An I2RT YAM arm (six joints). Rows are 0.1 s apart.
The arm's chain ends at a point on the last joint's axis. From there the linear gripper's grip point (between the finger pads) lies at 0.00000 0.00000 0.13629 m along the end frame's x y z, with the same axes.
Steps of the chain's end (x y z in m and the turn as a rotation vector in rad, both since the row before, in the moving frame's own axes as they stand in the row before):
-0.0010, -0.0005, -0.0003, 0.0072, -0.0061, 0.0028
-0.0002, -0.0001, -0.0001, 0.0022, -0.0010, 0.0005
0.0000, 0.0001, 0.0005, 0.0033, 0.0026, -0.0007
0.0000, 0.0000, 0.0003, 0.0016, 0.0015, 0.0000
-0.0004, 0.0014, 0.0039, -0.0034, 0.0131, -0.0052
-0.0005, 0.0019, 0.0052, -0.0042, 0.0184, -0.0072
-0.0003, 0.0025, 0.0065, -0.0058, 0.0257, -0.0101
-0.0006, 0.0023, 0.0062, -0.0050, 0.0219, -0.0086
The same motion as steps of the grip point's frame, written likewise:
-0.0018, -0.0015, -0.0003, 0.0072, -0.0061, 0.0028
-0.0003, -0.0004, -0.0001, 0.0022, -0.0010, 0.0005
0.0004, -0.0003, 0.0005, 0.0033, 0.0026, -0.0007
0.0002, -0.0002, 0.0003, 0.0016, 0.0015, 0.0000
0.0014, 0.0019, 0.0039, -0.0034, 0.0131, -0.0052
0.0020, 0.0025, 0.0052, -0.0042, 0.0184, -0.0072
0.0032, 0.0033, 0.0065, -0.0058, 0.0257, -0.0101
0.0024, 0.0030, 0.0062, -0.0050, 0.0219, -0.0086

